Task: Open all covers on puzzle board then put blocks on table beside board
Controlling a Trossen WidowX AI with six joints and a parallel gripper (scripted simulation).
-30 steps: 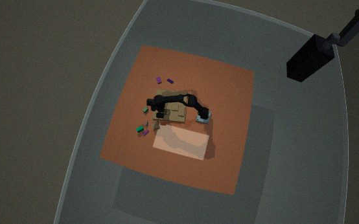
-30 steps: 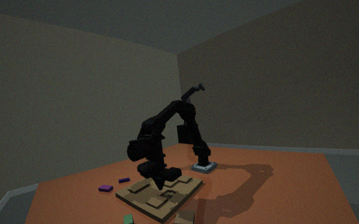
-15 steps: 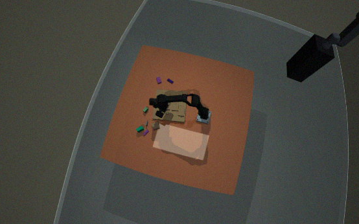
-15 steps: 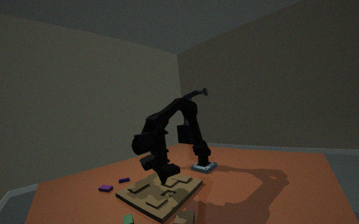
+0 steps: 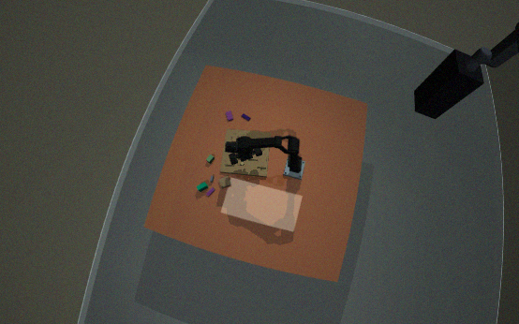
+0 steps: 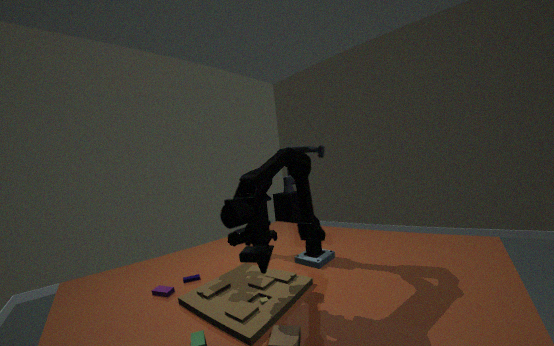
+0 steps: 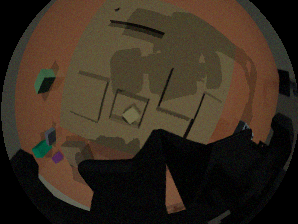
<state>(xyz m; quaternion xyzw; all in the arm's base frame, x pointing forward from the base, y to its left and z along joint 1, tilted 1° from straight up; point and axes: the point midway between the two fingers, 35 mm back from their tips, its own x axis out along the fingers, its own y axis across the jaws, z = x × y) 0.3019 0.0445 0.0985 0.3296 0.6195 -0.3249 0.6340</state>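
My gripper tip is now 1 cm short of the tan puzzle board, 6 cm to the left of it and 7 cm above it. Round my gripper tip: dark purple block (10 cm ahead, 31 cm to the right, 8 cm below).
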